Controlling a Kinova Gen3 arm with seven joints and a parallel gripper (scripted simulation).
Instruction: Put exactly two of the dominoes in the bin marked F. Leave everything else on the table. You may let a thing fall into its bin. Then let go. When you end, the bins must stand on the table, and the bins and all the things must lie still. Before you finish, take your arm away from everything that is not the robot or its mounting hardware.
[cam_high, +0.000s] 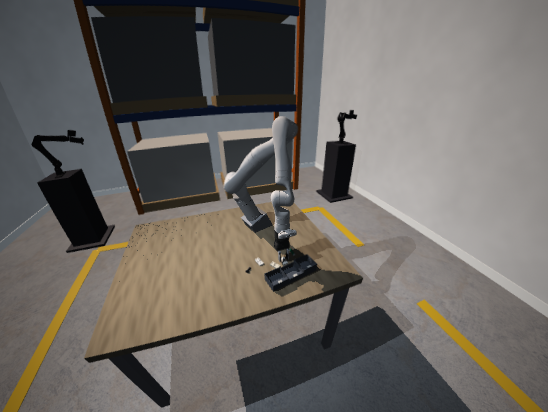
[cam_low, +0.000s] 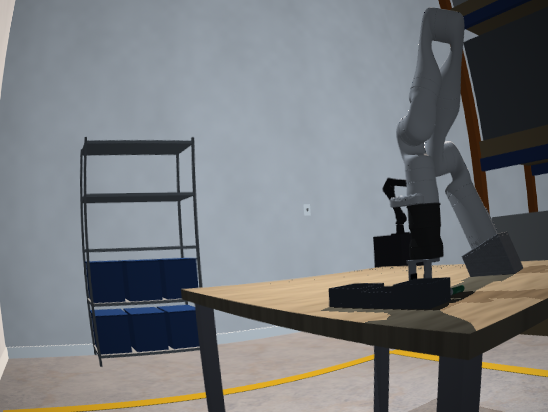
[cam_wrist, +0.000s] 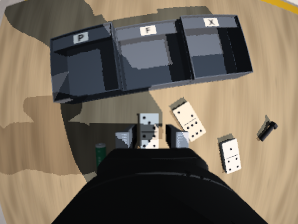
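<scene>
Now: the green cylinder 70 mm to the left of my hand, 40 mm behind it and 30 mm below it. Round my hand: dark piece (190 mm to the right, 30 mm below).
</scene>
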